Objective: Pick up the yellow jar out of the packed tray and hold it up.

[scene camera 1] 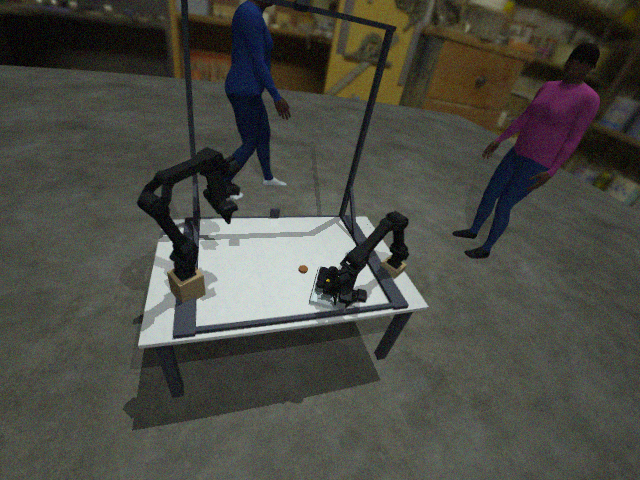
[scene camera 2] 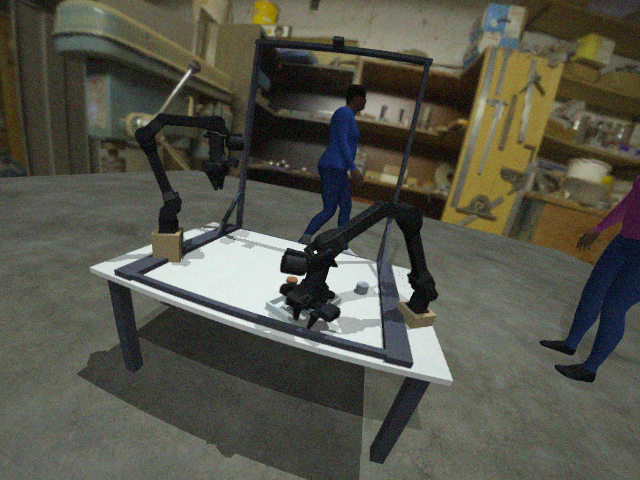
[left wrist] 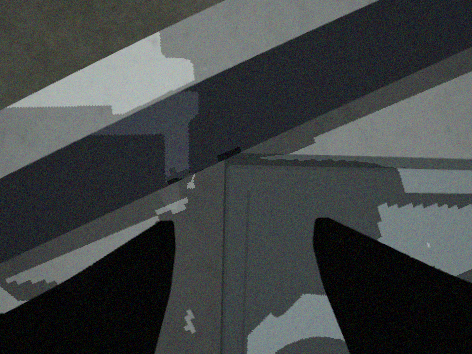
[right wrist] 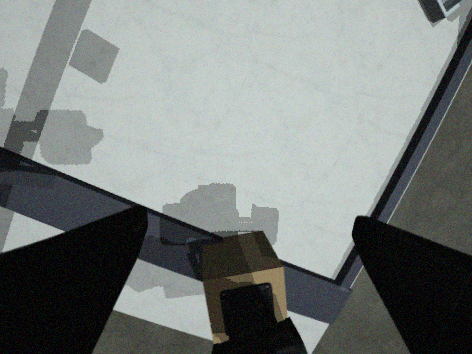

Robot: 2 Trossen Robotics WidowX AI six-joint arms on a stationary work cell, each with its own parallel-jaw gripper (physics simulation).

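Places are measured from the left arm's base along level axes (x ahead, y left, z up), in metres.
Where they show: left gripper, fingertip midpoint: (scene camera 1: pixel 340 306) (scene camera 2: pixel 301 325) (left wrist: pixel 244 232); right gripper, fingertip midpoint: (scene camera 1: pixel 223 218) (scene camera 2: pixel 218 190) (right wrist: pixel 252 221); left arm's base at its link origin: (scene camera 1: pixel 394 263) (scene camera 2: pixel 417 308); right arm's base at its link origin: (scene camera 1: pixel 185 273) (scene camera 2: pixel 168 230) (right wrist: pixel 248 308).
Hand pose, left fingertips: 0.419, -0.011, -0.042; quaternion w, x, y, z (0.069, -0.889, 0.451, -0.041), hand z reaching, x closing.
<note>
Things, the pixels of their centre, and the offset from my left fingertips, as dx, dy, dz.
- light grey tray at the middle of its body: (scene camera 2: pixel 305 306) (scene camera 1: pixel 328 289) -0.040, -0.104, -0.006
- yellow jar at the middle of its body: (scene camera 1: pixel 329 285) -0.040, -0.104, +0.021
- orange round piece at the middle of its body: (scene camera 2: pixel 292 280) (scene camera 1: pixel 303 269) -0.028, -0.266, +0.002
- grey-blue cylinder at the middle of its body: (scene camera 2: pixel 362 287) -0.300, -0.183, +0.014
The light grey tray (scene camera 1: pixel 312 298) (scene camera 2: pixel 279 312) (left wrist: pixel 234 250) lies near the table's front edge, largely hidden under the left arm. A small yellow spot, probably the yellow jar (scene camera 1: pixel 327 280), shows among the left gripper's dark parts in scene camera 1; the jar does not show in the left wrist view. My left gripper (scene camera 1: pixel 339 302) (scene camera 2: pixel 303 320) (left wrist: pixel 244 232) is partly open and empty, low over the tray's edge; in the left wrist view the tray's side wall runs between the fingertips. My right gripper (scene camera 2: pixel 217 188) (right wrist: pixel 252 221) is wide open and empty, high above the table's left part.
An orange round piece (scene camera 1: pixel 303 269) (scene camera 2: pixel 292 279) lies beside the tray. A grey-blue cylinder (scene camera 2: pixel 361 287) stands behind it to the right in scene camera 2. A dark frame bar (scene camera 1: pixel 258 323) (left wrist: pixel 300 80) runs along the table's front, and frame posts rise at the back.
</note>
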